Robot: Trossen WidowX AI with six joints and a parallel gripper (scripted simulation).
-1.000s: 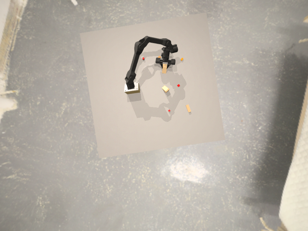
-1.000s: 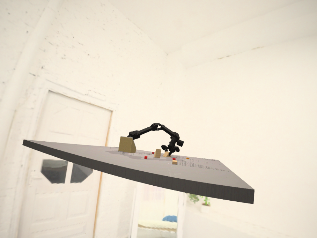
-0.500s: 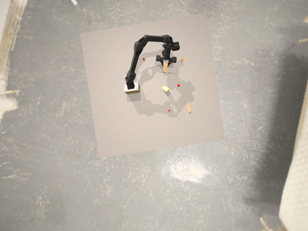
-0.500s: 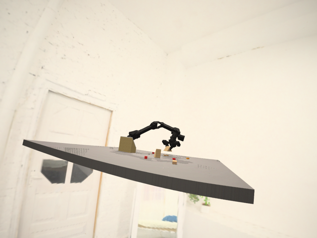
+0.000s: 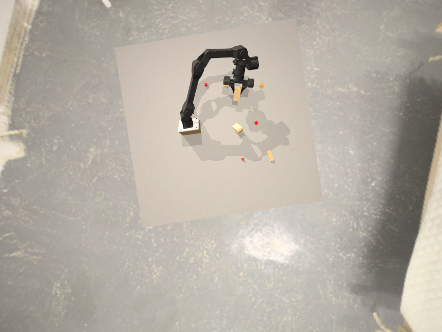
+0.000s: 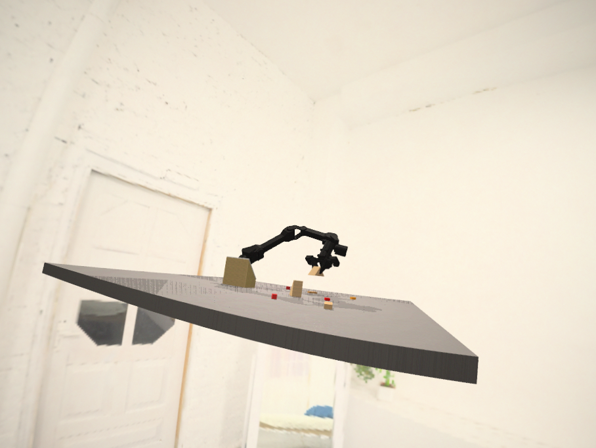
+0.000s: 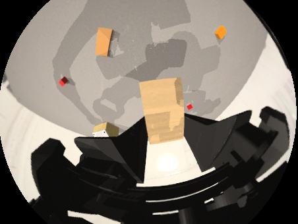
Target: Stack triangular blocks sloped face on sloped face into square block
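The triangular block is 1 cm above my gripper tip. Round my gripper tip: orange cube 19 cm ahead, 10 cm below, 6 cm to the left; then long tan block 44 cm to the right, 15 cm ahead, 10 cm below.
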